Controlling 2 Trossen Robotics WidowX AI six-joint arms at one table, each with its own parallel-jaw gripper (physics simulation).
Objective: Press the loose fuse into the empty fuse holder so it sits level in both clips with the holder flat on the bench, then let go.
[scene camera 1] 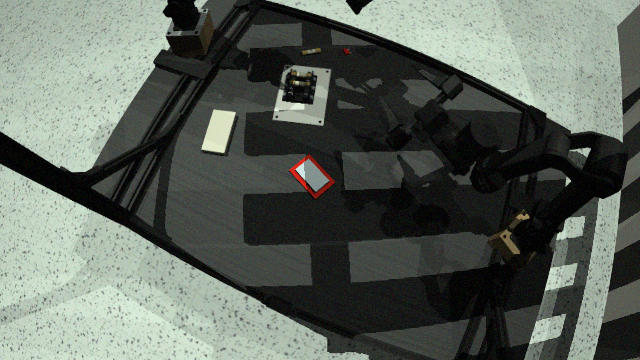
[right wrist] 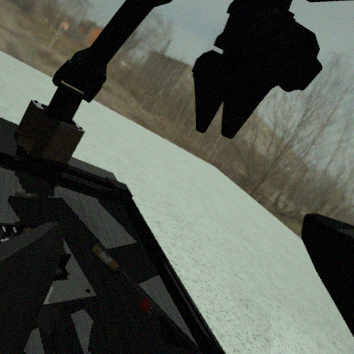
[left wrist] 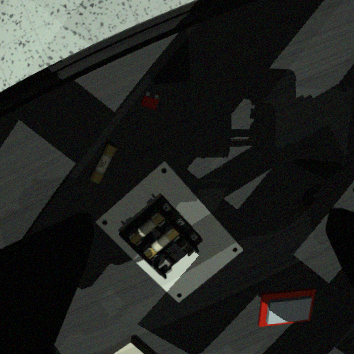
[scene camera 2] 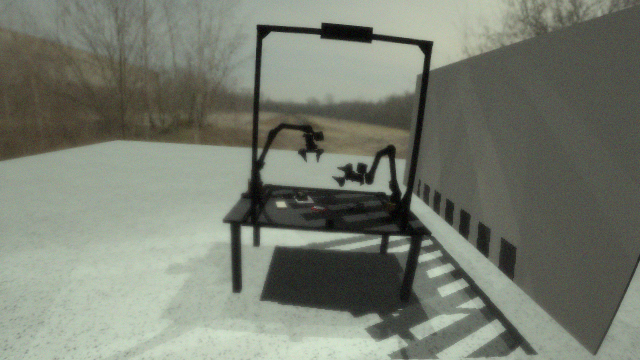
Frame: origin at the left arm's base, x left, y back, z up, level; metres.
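Seen in the pictures: left gripper, between the fingertips: (scene camera 1: 341,3) (right wrist: 210,133) (left wrist: 210,222) (scene camera 2: 312,162); right gripper, between the fingertips: (scene camera 1: 395,80) (right wrist: 183,230) (scene camera 2: 334,172); left arm's base, origin of its link: (scene camera 1: 186,21) (right wrist: 57,114); right arm's base, origin of its link: (scene camera 1: 524,237) (scene camera 2: 395,202).
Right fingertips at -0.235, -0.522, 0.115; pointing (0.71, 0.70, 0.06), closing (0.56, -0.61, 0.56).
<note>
Pixels of each thing's middle, then the offset from my right fingertips to it, as dx, dy, dz. "spot": a spot on its surface instead.
- loose fuse, middle of its body: (left wrist: 103,162) (right wrist: 105,258) (scene camera 1: 311,51) +0.220, +0.182, -0.216
- pale plate, a spot on its surface: (left wrist: 215,240) (scene camera 1: 316,110) spot: +0.036, +0.151, -0.222
- black fuse holder, a spot on its surface: (left wrist: 160,236) (scene camera 1: 302,81) spot: +0.104, +0.194, -0.195
- small red part, middle of its body: (left wrist: 150,99) (right wrist: 146,306) (scene camera 1: 347,51) +0.236, +0.084, -0.221
- cream block, middle of its body: (scene camera 1: 219,131) (scene camera 2: 281,205) -0.043, +0.382, -0.216
- red-rimmed tray, middle of its body: (left wrist: 287,308) (scene camera 1: 312,175) -0.135, +0.146, -0.216
The loose fuse (scene camera 1: 311,51) (left wrist: 104,163) (right wrist: 105,258), pale with brass ends, lies on the bench beside the pale plate (scene camera 1: 320,107) (left wrist: 215,240). The black fuse holder (scene camera 1: 299,86) (left wrist: 160,236) stands on that plate. Two fuses sit in it; its slot at the lower right in the left wrist view shows no fuse. My left gripper (scene camera 2: 310,159) (left wrist: 210,222) (right wrist: 210,133) is open and empty, high above the plate area. My right gripper (scene camera 1: 401,85) (scene camera 2: 336,173) (right wrist: 183,230) is open and empty, raised to the right of the holder.
A small red part (scene camera 1: 347,51) (left wrist: 150,101) (right wrist: 146,305) lies near the loose fuse. A cream block (scene camera 1: 219,132) (scene camera 2: 281,204) lies left of the plate. A red-rimmed tray (scene camera 1: 316,195) (left wrist: 263,312) lies below the plate in scene camera 1. Dark shadows cross the bench.
</note>
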